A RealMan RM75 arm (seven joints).
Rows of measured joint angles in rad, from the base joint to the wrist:
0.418, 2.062, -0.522, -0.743, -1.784, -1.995, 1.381
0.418, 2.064, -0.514, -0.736, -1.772, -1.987, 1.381
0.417, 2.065, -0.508, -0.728, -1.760, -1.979, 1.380
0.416, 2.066, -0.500, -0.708, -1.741, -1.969, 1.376
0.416, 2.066, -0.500, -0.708, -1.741, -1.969, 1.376
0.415, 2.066, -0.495, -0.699, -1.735, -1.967, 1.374
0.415, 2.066, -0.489, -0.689, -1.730, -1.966, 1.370
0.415, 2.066, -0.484, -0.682, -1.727, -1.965, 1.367
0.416, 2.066, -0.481, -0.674, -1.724, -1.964, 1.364
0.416, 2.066, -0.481, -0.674, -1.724, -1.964, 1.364
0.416, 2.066, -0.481, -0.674, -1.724, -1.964, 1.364
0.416, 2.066, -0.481, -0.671, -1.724, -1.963, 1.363
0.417, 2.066, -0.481, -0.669, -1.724, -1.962, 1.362
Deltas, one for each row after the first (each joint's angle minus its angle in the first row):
0.000, 0.002, 0.008, 0.007, 0.012, 0.008, 0.000
-0.001, 0.003, 0.014, 0.015, 0.024, 0.016, -0.001
-0.002, 0.004, 0.022, 0.035, 0.043, 0.026, -0.005
-0.002, 0.004, 0.022, 0.035, 0.043, 0.026, -0.005
-0.003, 0.004, 0.027, 0.044, 0.049, 0.028, -0.007
-0.003, 0.004, 0.033, 0.054, 0.054, 0.029, -0.011
-0.003, 0.004, 0.038, 0.061, 0.057, 0.030, -0.014
-0.002, 0.004, 0.041, 0.069, 0.060, 0.031, -0.017
-0.002, 0.004, 0.041, 0.069, 0.060, 0.031, -0.017
-0.002, 0.004, 0.041, 0.069, 0.060, 0.031, -0.017
-0.002, 0.004, 0.041, 0.072, 0.060, 0.032, -0.018
-0.001, 0.004, 0.041, 0.074, 0.060, 0.033, -0.019

